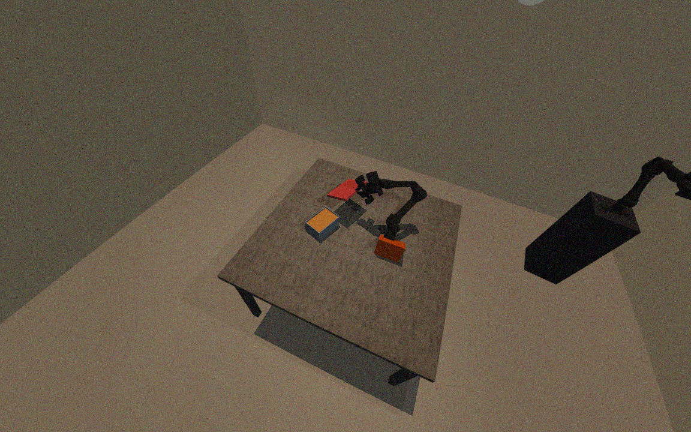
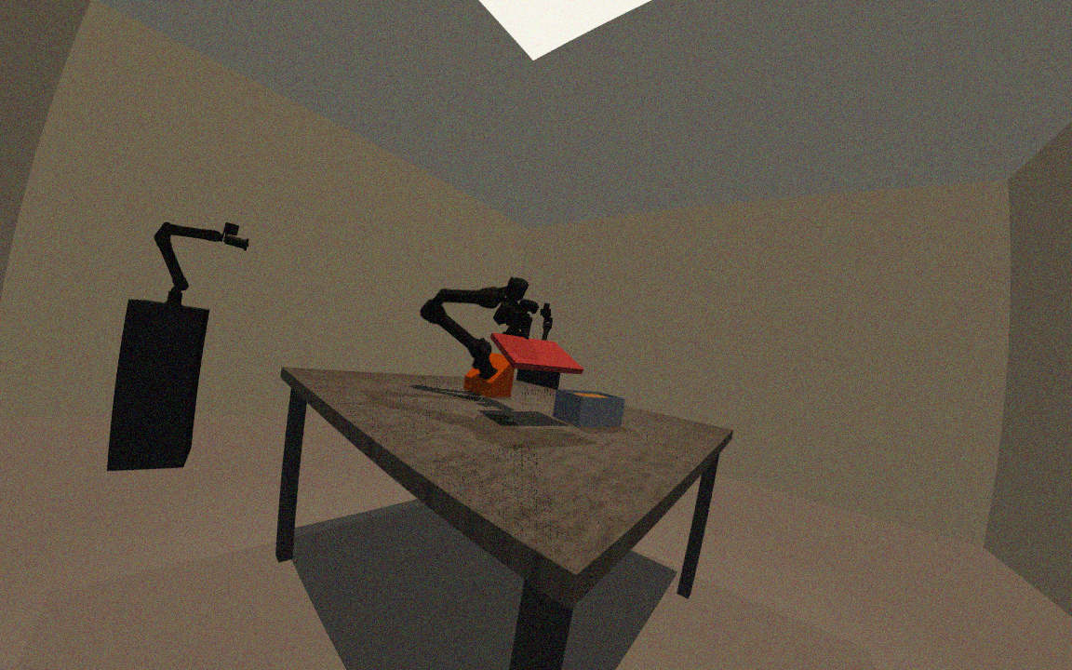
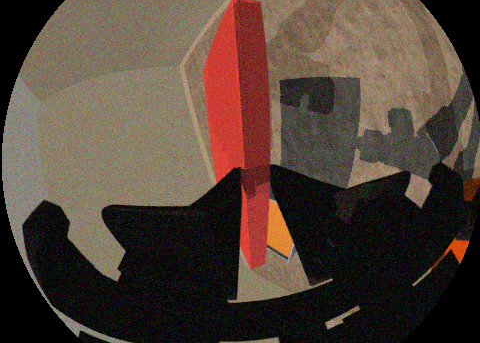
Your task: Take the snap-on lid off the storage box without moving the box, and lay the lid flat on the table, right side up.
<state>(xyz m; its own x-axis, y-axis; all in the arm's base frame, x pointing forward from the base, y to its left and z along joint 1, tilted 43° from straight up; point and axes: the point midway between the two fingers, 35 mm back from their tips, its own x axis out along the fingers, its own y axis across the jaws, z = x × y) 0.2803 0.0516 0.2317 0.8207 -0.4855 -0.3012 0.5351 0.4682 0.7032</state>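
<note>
Now: gripper tip 70 mm short of the lid, 10 mm to the left of it and 30 mm above it. Round my gripper tip: blue-grey storage box 120 mm ahead, 230 mm to the left, 190 mm below.
</note>
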